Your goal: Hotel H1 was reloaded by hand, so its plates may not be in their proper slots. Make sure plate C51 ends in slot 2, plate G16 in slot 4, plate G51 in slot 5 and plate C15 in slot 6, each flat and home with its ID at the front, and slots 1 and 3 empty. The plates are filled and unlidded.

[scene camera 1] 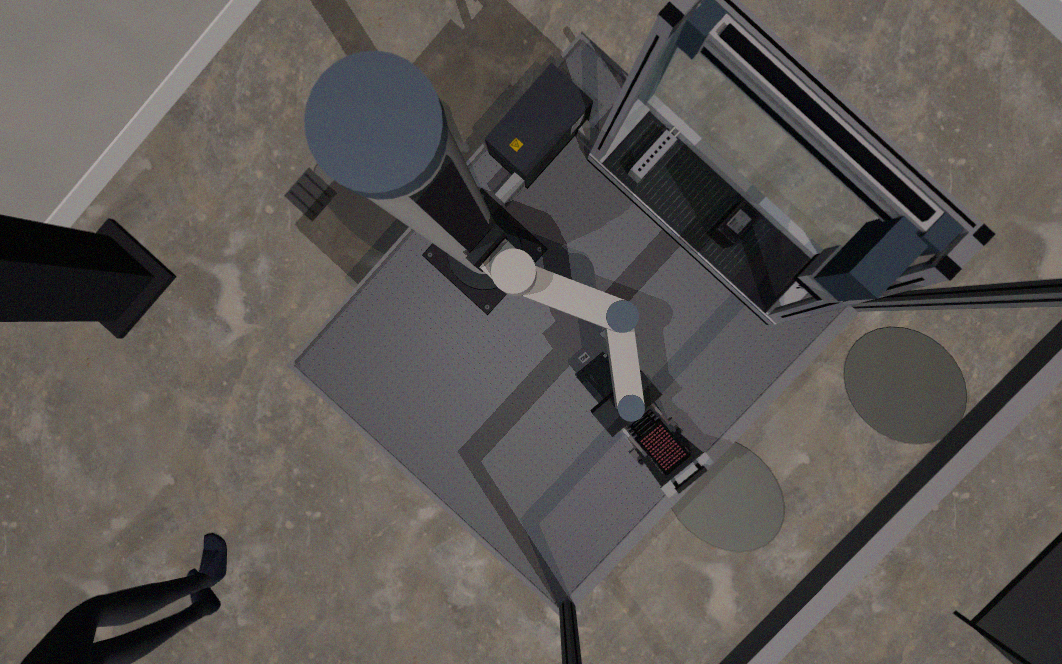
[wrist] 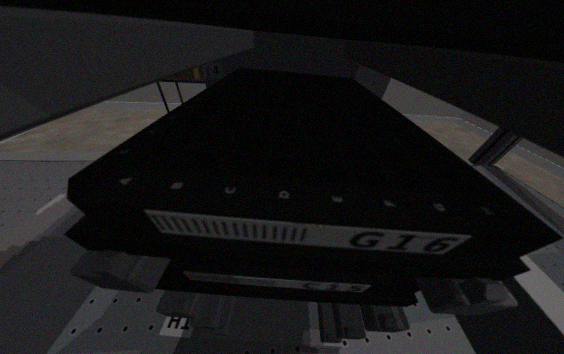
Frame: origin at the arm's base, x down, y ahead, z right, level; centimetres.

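Seen in the pictures: gripper, fingertip midpoint: [wrist: 286,126].
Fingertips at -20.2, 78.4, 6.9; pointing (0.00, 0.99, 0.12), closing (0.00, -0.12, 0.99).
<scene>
Offsets run from my fingertips to a thing's top centre, as dx, dy, dz. "*": to the spot under its first point.
Plate G16 @[-2.4, -2.4, +0.1] [wrist: 307,232] is large and dark in the wrist view, its ID facing the camera. My gripper [wrist: 300,72] is shut on it, the fingers largely in shadow. Plate C15 @[+0.4, -2.3, -0.3] [wrist: 277,282] sits lower, beneath G16, its ID also toward the camera. Grey ledges of hotel H1 [wrist: 120,270] [scene camera 1: 670,490] show on both sides near G16's front corners. Whether G16 touches them is unclear. In the scene view a plate with red wells @[-9.5, -2.4, +0.1] [scene camera 1: 664,447] lies in the hotel beside the arm tip; its ID is unreadable. C51 and G51 cannot be made out.
A dark station marked B [scene camera 1: 583,357] stands beside the hotel, partly under the arm [scene camera 1: 624,360]. A framed enclosure [scene camera 1: 681,227] stands at the upper right, and a black box with a yellow label @[* +7.4, -89.6, -46.8] [scene camera 1: 540,121] near the arm's column [scene camera 1: 374,123]. A person's legs [scene camera 1: 148,606] show at lower left.
</scene>
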